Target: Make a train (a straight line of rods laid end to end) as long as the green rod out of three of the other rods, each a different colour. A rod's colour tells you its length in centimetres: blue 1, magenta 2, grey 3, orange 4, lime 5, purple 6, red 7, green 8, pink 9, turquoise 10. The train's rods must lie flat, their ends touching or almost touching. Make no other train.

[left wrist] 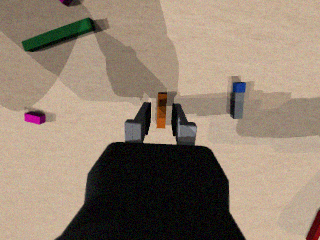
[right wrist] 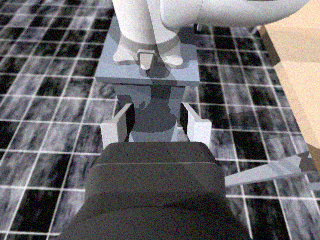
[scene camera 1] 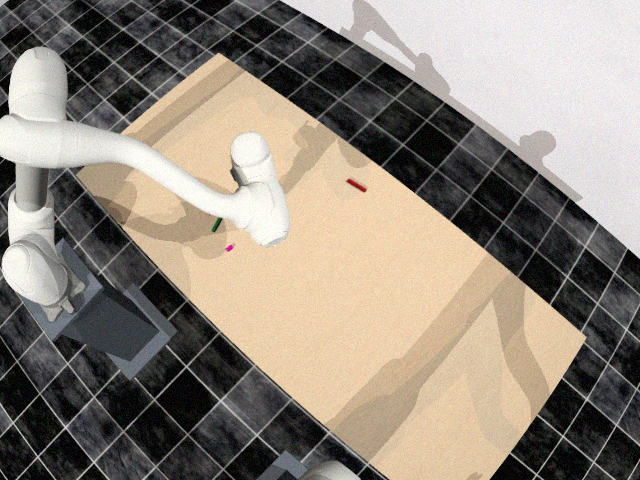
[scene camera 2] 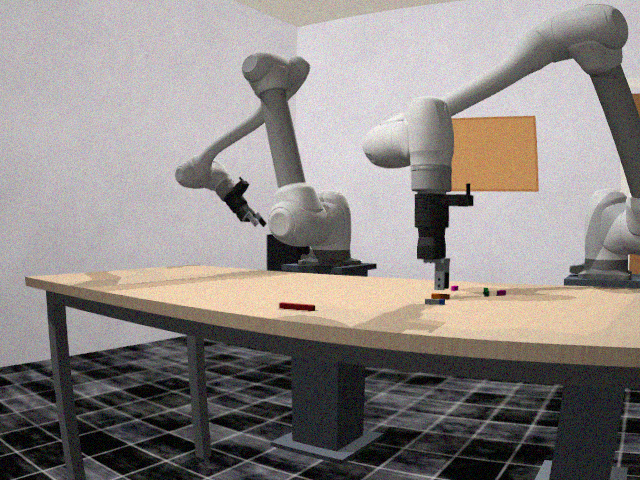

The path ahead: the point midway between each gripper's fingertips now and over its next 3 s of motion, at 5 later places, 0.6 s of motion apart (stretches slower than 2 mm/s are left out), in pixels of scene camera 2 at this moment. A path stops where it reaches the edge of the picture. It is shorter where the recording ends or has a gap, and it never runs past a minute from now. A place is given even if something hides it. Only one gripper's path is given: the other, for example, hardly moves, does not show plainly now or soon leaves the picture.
My left gripper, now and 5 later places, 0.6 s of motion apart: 441, 289; 441, 290; 440, 295; 440, 295; 440, 258; 431, 249
